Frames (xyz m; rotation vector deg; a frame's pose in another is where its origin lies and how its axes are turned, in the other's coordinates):
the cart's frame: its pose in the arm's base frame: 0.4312 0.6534 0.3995 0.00 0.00 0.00
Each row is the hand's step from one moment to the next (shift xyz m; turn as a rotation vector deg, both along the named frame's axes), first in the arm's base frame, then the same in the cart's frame.
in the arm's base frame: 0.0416 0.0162 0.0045 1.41 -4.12 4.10
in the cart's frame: 0.0416 0.0162 0.0045 1.41 -4.12 4.10
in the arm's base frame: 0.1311 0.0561 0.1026 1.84 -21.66 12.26
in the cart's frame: 0.1311 0.0561 0.1026 1.84 -21.66 12.26
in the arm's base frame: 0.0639 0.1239 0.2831 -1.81 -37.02 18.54
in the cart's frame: 0.0639 0.1239 0.2831 -1.81 -37.02 18.54
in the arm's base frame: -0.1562 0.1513 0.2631 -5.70 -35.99 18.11
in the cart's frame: -0.1562 0.1513 0.2631 -5.70 -35.99 18.11
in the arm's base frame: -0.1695 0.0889 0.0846 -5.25 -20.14 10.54
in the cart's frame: -0.1695 0.0889 0.0846 -5.25 -20.14 10.54
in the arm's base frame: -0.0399 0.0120 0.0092 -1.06 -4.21 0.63
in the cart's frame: -0.0399 0.0120 0.0092 -1.06 -4.21 0.63
